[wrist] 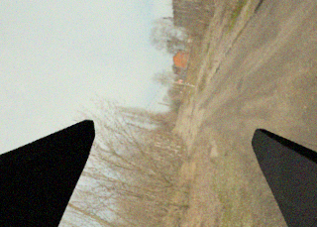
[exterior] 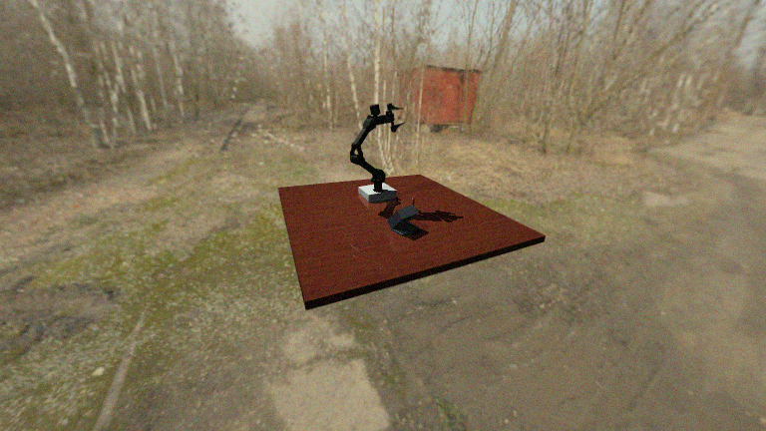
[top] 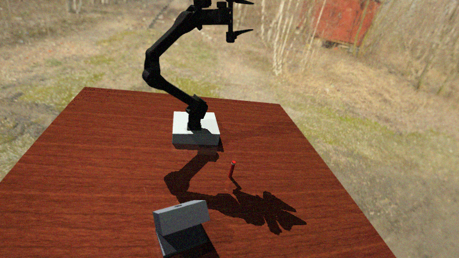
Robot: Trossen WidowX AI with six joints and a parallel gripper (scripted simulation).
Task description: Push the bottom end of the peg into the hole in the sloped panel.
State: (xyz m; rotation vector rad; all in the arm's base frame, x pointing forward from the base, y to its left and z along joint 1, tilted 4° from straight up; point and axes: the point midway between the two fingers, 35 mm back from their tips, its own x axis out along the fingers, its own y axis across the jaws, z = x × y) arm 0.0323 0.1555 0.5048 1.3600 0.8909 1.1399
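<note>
The red round peg is 23 cm ahead of my gripper tip, 1 cm to the right of it and 52 cm below it. The rest, counted from my gripper tip: grey sloped panel (46 cm ahead, 20 cm to the right, 51 cm below).
</note>
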